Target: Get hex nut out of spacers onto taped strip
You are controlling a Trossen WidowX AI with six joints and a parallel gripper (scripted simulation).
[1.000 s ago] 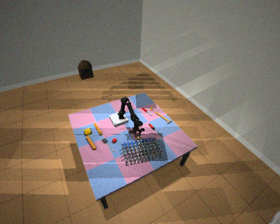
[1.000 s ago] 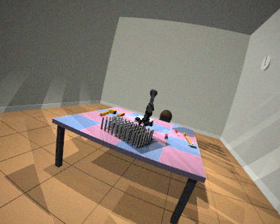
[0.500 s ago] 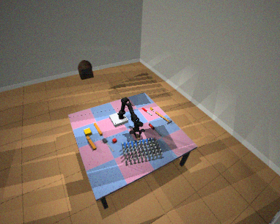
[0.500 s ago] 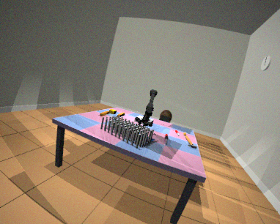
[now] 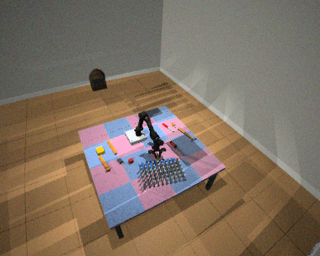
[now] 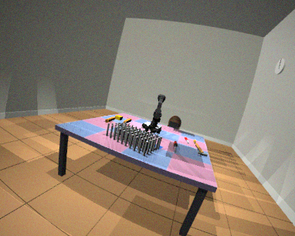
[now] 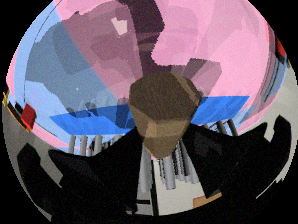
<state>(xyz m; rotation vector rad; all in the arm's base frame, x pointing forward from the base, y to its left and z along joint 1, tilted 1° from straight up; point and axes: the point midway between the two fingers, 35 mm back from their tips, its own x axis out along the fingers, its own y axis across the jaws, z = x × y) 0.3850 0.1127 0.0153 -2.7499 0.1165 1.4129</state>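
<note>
My gripper tip is 40 mm short of the blue taped strip, 30 mm above it and 10 mm to the left of it. Also, from my gripper tip: yellow block 580 mm to the right, 300 mm behind, 10 mm below; red cube 280 mm to the right, 60 mm behind, 10 mm below; brown-handled tool 100 mm ahead, 10 mm to the right.
</note>
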